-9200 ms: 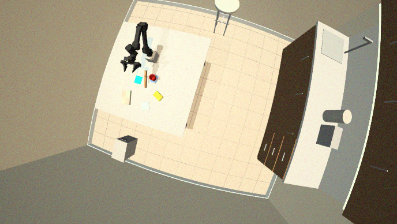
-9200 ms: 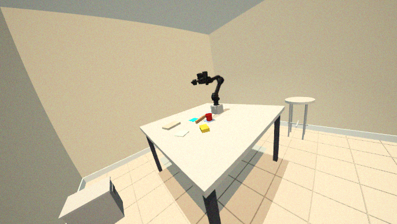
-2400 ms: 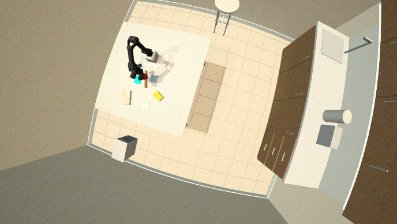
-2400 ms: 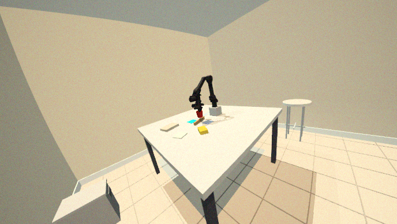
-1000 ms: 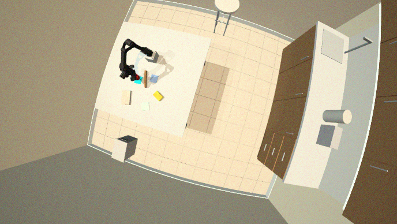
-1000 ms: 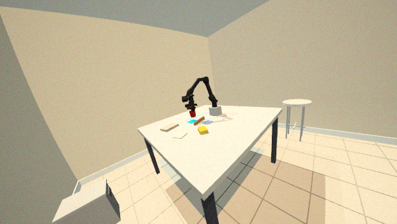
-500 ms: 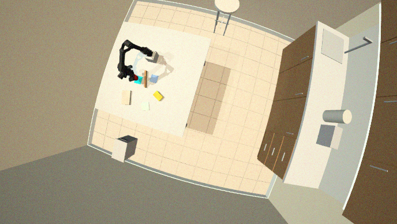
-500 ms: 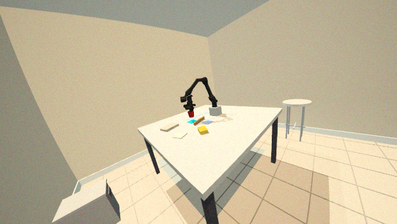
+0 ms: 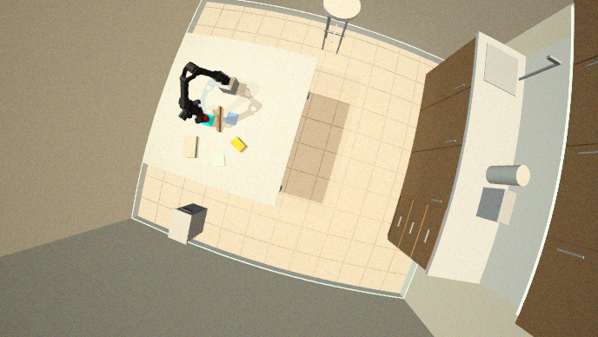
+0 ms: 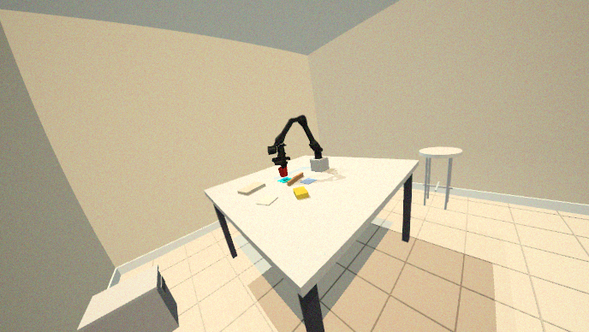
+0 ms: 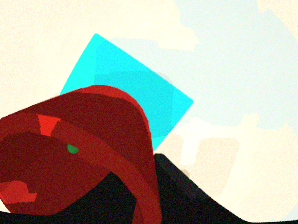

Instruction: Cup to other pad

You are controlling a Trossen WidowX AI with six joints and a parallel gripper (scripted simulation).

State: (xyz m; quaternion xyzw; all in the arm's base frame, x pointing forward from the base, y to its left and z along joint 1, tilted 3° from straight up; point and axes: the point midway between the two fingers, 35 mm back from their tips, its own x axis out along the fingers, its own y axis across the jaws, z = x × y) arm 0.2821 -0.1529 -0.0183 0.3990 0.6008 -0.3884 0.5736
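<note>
My gripper tip is now 4 cm short of the green marble, 3 cm to the right of it and 2 cm above it. Round my gripper tip: red cup (3 cm ahead, 1 cm to the left); then cyan pad (8 cm below, 2 cm ahead, 1 cm to the left); then wooden bar (12 cm to the left, 6 cm below, 1 cm ahead).
</note>
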